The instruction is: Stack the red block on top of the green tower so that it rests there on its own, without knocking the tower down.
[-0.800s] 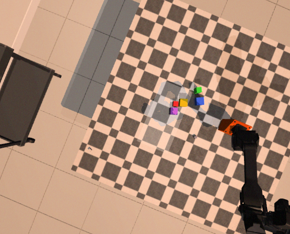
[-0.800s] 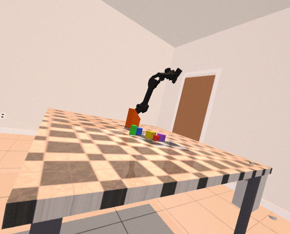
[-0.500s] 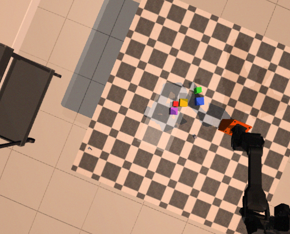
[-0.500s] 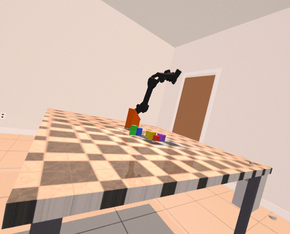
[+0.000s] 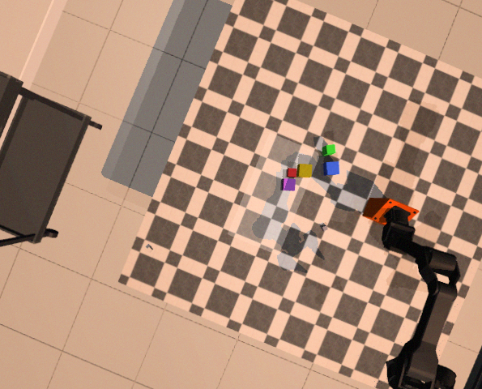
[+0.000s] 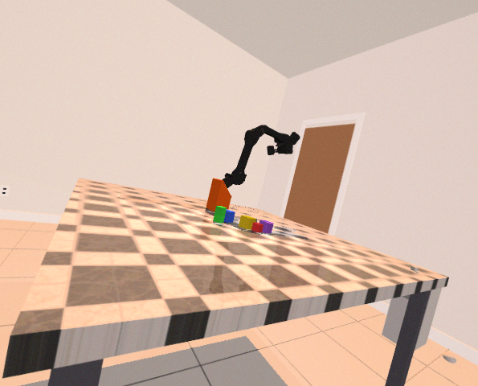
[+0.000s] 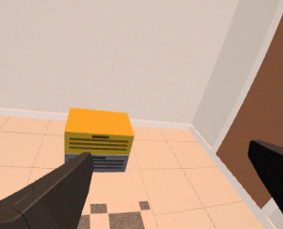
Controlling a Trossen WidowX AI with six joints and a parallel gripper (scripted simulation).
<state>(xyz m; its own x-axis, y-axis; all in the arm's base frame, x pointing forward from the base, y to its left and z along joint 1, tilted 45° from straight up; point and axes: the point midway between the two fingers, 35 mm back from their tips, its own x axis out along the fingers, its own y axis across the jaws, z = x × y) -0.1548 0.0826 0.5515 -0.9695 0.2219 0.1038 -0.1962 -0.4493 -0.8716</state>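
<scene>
Right now my gripper tip is 590 mm short of the red block, 450 mm to the left of it and 440 mm above it. The rest, counted from my gripper tip: blue block 530 mm to the right, 460 mm ahead, 430 mm below; then yellow block 550 mm ahead, 470 mm to the right, 430 mm below; then purple block 580 mm ahead, 430 mm below, 400 mm to the right.
</scene>
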